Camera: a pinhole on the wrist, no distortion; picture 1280 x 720 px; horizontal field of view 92.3 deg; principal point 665.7 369.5 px. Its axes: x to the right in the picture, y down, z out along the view. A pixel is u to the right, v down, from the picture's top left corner.
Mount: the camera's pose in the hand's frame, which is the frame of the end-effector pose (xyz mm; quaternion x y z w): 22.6 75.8 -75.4 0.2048 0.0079 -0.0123 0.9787
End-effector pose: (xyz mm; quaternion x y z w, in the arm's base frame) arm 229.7 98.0 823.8 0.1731 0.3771 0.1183 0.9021
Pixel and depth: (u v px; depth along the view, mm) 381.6 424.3 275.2
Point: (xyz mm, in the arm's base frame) 297.5 12.4 1008.6
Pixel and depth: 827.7 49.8 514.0
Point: 574.3 -256.7 759.5
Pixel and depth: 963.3 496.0 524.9
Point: 749.0 59.6 915.8
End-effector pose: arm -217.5 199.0 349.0 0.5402 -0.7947 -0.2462 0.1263
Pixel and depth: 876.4 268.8 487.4
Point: -291.8 49.4 -51.4
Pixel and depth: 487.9 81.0 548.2
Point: -17.6 297.6 -117.5
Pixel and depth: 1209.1 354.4 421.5
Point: -422.4 -124.9 11.5
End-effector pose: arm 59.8 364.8 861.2 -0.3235 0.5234 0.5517 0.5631
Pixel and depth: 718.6 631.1 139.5
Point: 0.6 460.4 859.8
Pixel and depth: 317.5 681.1 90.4
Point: -9.1 397.6 910.3
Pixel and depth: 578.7 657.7 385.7
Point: 60.8 705.3 987.0
